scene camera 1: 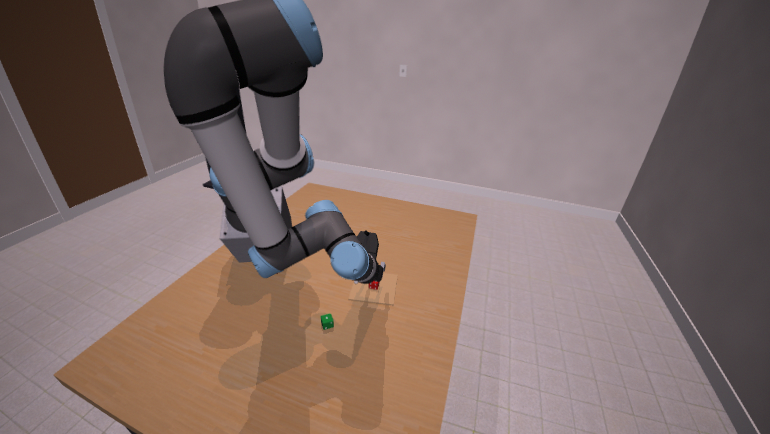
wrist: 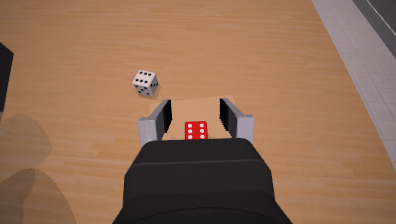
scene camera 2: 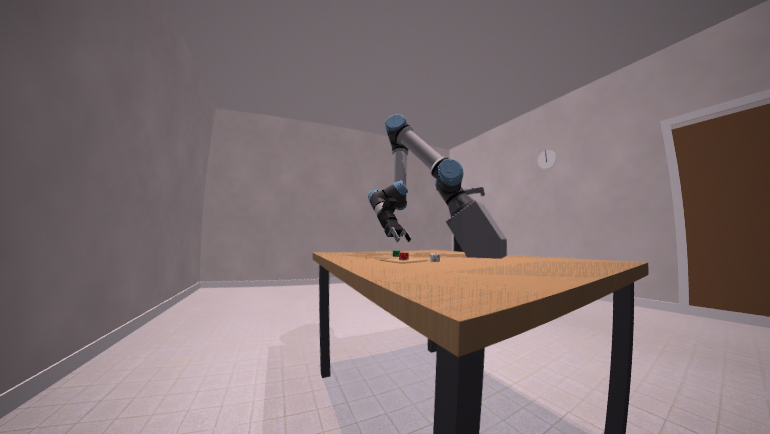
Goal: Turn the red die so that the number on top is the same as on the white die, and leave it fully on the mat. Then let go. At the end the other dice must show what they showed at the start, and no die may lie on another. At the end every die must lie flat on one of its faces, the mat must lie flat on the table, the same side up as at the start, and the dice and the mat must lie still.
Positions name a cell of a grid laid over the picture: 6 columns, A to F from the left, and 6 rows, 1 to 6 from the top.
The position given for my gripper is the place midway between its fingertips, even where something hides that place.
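Tan mat (scene camera 1: D5). Wrist view: my gripper (wrist: C3), tan mat (wrist: D3).
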